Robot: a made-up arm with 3 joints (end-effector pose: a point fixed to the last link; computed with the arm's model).
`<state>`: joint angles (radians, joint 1 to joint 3).
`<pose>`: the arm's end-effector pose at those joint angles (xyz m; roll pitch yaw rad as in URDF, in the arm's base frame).
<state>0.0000 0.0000 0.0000</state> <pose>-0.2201 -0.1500 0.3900 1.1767 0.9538 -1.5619</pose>
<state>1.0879 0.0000 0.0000</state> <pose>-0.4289 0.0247 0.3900 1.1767 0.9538 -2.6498</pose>
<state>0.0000 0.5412 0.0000</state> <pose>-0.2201 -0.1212 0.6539 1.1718 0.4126 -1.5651</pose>
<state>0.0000 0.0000 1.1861</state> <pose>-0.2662 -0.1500 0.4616 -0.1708 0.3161 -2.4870</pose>
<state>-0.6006 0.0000 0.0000</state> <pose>-0.0661 -0.1271 0.3900 1.1767 0.9538 -0.9613</pose>
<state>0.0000 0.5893 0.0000</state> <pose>-0.2201 -0.1118 0.6758 1.1715 0.3645 -1.5652</pose>
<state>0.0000 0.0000 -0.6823</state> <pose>-0.1692 -0.1500 0.3867 2.1239 0.6813 -0.8402</pose>
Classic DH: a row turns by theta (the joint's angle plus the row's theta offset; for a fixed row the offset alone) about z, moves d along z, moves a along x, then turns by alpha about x. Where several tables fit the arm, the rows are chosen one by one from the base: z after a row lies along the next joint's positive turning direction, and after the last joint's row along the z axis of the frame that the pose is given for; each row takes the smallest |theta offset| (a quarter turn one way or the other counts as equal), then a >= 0, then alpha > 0; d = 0 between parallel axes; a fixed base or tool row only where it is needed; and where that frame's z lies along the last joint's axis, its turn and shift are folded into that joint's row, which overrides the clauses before.
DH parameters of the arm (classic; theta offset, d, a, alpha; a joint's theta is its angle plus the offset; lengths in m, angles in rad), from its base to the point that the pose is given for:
base (fixed): -0.5485 0 -0.211 3.1416
joint 1: 1.0222 -0.47 -0.23 -1.5708
joint 2: -1.5708 0.01 0.01 1.5708
joint 3: 0.2368 -0.4857 0.0751 -1.8979
tool (fixed): 0.6573 0.0135 0 0

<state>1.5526 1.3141 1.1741</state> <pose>-0.0851 0.1979 0.9416 0.8967 -0.4989 2.1355</pose>
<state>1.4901 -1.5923 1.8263</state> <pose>0.0174 0.1964 -0.0207 -2.0014 0.6221 1.8859</pose>
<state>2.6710 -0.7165 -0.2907</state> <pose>-0.2011 0.1927 0.0836 -3.0539 1.3177 -2.3630</pose>
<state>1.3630 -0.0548 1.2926</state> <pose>-0.4514 0.1402 0.4428 -0.2830 0.2633 2.4040</pose>
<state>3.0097 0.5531 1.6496</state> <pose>-0.1261 0.2923 0.7491 0.0286 -0.3621 0.6478</pose>
